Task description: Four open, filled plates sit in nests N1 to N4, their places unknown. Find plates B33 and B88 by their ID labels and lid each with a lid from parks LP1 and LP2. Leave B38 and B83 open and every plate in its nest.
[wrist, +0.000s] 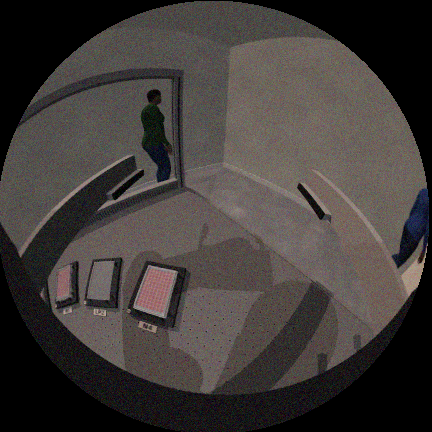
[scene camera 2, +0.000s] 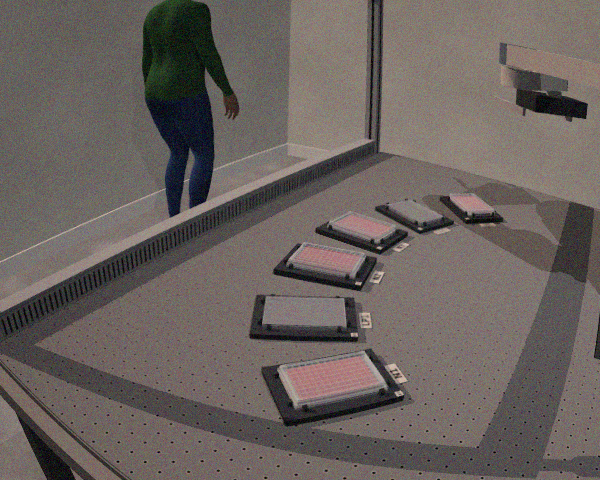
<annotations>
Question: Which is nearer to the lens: the clear lid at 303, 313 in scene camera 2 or the pink-filled plate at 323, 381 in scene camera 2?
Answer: The pink-filled plate.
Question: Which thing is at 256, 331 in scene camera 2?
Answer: A park LP1.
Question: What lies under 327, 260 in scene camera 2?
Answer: A pink-filled plate.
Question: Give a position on a clear lid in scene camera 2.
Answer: At 409, 209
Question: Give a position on a pink-filled plate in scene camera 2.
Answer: At 357, 225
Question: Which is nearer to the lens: the clear lid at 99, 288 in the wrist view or the pink-filled plate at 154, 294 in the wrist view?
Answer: The pink-filled plate.
</annotations>
